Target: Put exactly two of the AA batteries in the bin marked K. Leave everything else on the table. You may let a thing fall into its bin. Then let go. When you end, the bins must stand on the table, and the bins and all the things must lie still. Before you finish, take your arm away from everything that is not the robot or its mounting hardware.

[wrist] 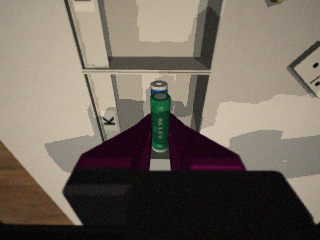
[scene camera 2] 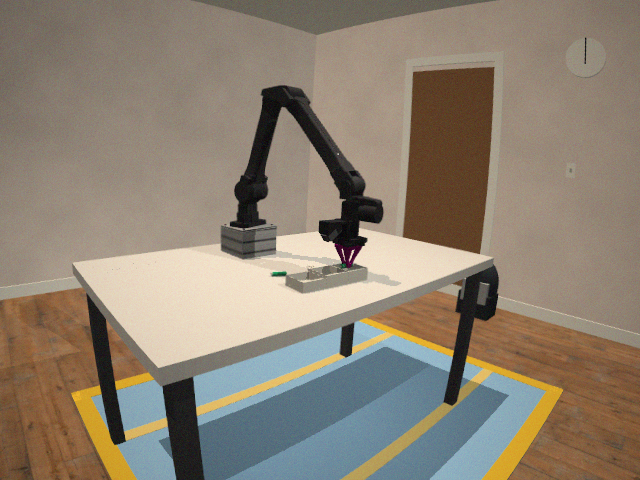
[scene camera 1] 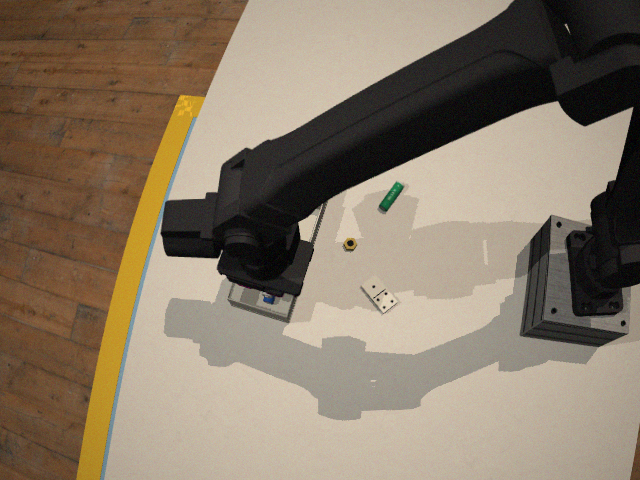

Labels:
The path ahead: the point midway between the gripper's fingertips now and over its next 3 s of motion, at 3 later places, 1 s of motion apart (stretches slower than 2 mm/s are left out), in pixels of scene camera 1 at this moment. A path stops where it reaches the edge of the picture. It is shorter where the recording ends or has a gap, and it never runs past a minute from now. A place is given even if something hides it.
My gripper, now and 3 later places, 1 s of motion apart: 272,281; 268,280; 268,274; 262,265

